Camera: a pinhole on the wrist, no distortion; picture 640 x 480 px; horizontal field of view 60.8 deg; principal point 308.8 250.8 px. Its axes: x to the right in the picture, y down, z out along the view. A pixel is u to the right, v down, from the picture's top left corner.
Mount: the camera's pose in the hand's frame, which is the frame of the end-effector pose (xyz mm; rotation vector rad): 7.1 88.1 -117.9 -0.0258 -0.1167 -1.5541
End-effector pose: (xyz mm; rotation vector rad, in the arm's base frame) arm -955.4 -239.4 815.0 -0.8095 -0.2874 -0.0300
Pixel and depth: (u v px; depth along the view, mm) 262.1 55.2 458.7
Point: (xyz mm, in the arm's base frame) -1188.8 93.2 861.0
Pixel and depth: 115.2 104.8 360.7
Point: -1083.6 82.1 756.5
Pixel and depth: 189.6 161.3 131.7
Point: -961.9 -146.0 724.0
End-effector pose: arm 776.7 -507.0 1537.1 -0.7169 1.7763 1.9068
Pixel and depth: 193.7 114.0 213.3
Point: 720.2 -430.9 1695.1
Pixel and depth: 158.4 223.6 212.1
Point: 678.3 -433.4 1678.8
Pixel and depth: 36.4 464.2 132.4
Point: 631.7 -511.7 1634.2
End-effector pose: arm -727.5 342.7 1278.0 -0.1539 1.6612 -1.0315
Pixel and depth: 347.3 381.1 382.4
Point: -490.7 211.6 1156.0
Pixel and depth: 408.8 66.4 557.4
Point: -270.0 249.9 1409.8
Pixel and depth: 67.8 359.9 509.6
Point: -299.6 315.3 975.5
